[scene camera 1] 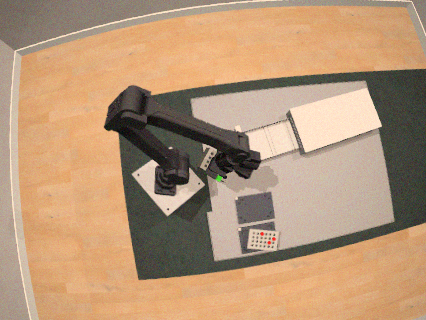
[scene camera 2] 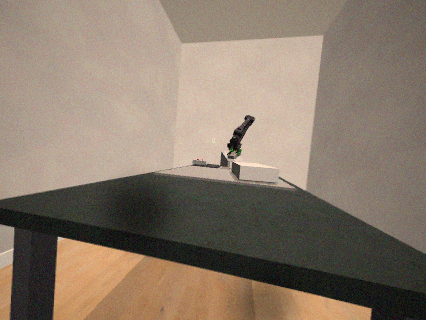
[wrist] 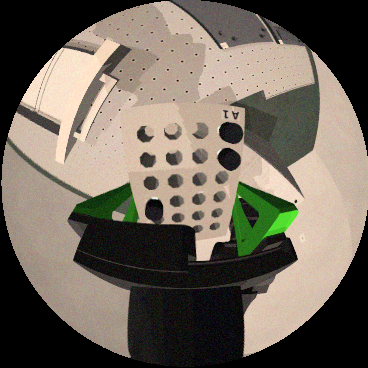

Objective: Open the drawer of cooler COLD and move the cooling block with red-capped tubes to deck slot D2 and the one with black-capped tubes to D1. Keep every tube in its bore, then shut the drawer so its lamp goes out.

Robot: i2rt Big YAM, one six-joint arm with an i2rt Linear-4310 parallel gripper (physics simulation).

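Frame: origin at the arm's base, x ahead, y left, z up, level; millimetres.
Where they show: gripper, fingertip midpoint: [scene camera 1: 213, 164] [wrist: 184, 182]; arm's base, origin of the base link: [scene camera 1: 165, 181] [wrist: 248, 209].
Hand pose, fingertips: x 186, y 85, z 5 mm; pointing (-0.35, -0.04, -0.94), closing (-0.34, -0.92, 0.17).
Each offset is from my fingertips to the top centre of the thing. "spot": to the spot under its first point. Level surfaces: height alone.
My gripper [scene camera 1: 216, 169] [scene camera 2: 235, 151] [wrist: 184, 182] is shut on the cooling block with black-capped tubes [scene camera 1: 208, 157] [wrist: 188, 145], its green fingers at the block's two sides. The block is in the air; three black caps show in its bores, two by the A1 mark and one near the left finger. The block with red-capped tubes @(dx +239, dy -297, dz -79 mm) [scene camera 1: 255, 241] [scene camera 2: 199, 163] lies skewed on the lower slate slot plate @(spot: dx +161, dy -336, dz -125 mm) [scene camera 1: 243, 246], overhanging its right side. The upper slot plate @(dx +196, dy -161, dz -115 mm) [scene camera 1: 255, 207] is bare. Slot labels are unreadable. The drawer [scene camera 1: 272, 141] [wrist: 42, 82] stands open; the lamp does not show.
The white cooler [scene camera 1: 335, 120] [scene camera 2: 257, 172] stands at the right of the perforated grey deck @(dz -137 mm) [scene camera 1: 340, 185]. The drawer front @(dx +123, dy +91, dz -66 mm) [wrist: 75, 117] with its handle is at the left in the wrist view. The arm's white base plate [scene camera 1: 150, 182] is at the left on the dark table @(dz -149 mm) [scene camera 1: 165, 260].
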